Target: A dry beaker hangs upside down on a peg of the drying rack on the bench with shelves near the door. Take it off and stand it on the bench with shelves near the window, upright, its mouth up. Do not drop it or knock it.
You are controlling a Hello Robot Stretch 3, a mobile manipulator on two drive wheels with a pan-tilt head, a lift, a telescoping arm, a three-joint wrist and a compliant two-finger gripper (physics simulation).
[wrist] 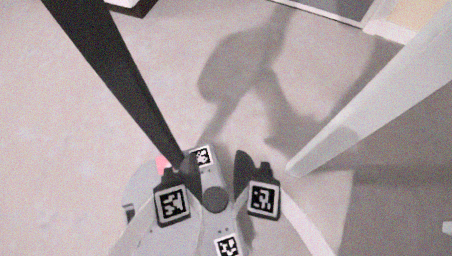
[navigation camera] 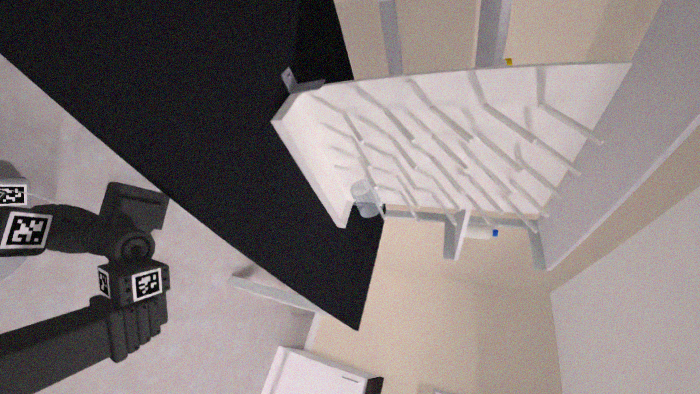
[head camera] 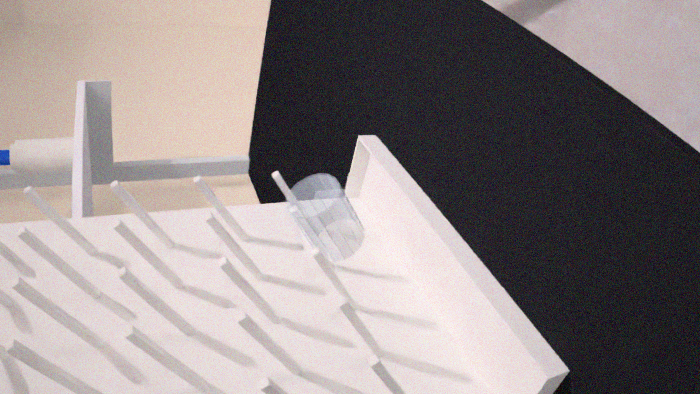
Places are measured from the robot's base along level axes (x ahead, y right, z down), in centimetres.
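Where they show: gripper, between the fingertips: [wrist: 217,169]; robot's base, origin of its link: [wrist: 215,204].
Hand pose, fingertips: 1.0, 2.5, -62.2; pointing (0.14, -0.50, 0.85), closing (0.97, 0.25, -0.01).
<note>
Each offset is from my fingertips to the centre of the thing, as dx, dy, dz. "pt": to the spot under its first point. Level surfaces: height alone.
The clear beaker @[+1.5, +62.9, -42.6] [head camera: 327,217] [navigation camera: 365,199] hangs upside down and tilted on an end peg of the white drying rack @[pt +11.1, +51.0, -29.6] [head camera: 475,290] [navigation camera: 305,130], beside its side wall. The rack is above the black bench top @[dz -29.2] [head camera: 500,150] [navigation camera: 200,125]. My gripper [wrist: 217,169] is open partway in the wrist view, with no object between its fingers; my base shows below and behind them. In the navigation view my wrist [navigation camera: 132,245] is off the bench's edge, well to the left of the beaker. The bench near the window cannot be made out.
A grey shelf upright @[pt -22.3, +139.7, -70.7] [head camera: 97,130] [navigation camera: 452,235] and a white bottle with a blue cap @[pt -15.1, +125.1, -82.7] [head camera: 42,155] [navigation camera: 477,232] are beyond the rack. A white box [navigation camera: 320,372] is low in the navigation view. My dark mast [wrist: 110,75] and a pale post [wrist: 370,105] flank the gripper.
</note>
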